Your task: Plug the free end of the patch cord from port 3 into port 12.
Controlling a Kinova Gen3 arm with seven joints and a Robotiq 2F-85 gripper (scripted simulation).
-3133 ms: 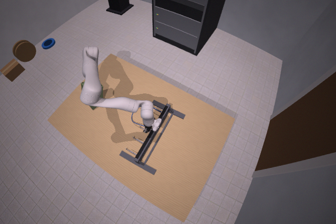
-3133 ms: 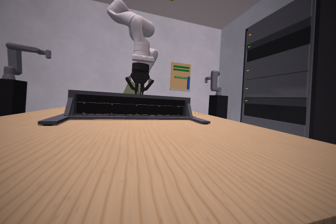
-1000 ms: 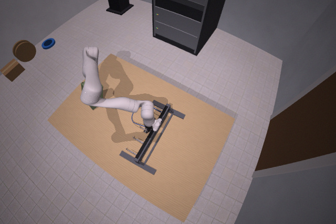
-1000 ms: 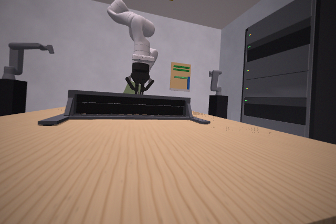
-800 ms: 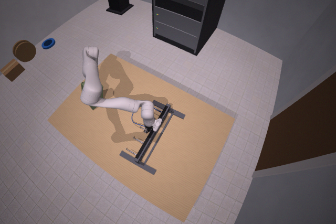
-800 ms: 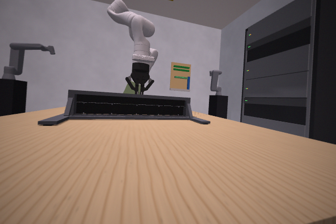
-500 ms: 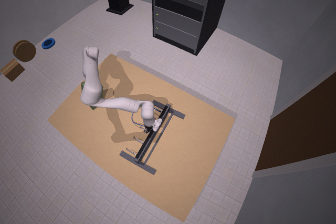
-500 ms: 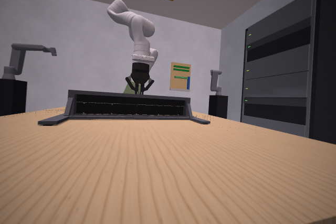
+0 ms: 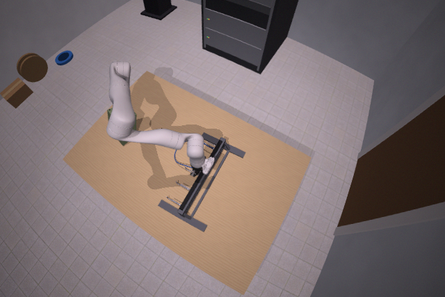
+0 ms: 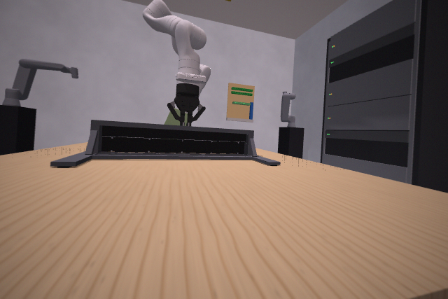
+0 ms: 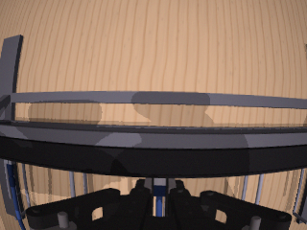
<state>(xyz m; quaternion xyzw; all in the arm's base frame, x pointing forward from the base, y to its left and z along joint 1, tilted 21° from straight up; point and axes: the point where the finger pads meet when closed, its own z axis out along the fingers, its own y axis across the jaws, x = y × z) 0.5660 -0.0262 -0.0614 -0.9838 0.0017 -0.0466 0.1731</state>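
Right now the plug is 10 mm ahead of my hand and 10 mm below it.
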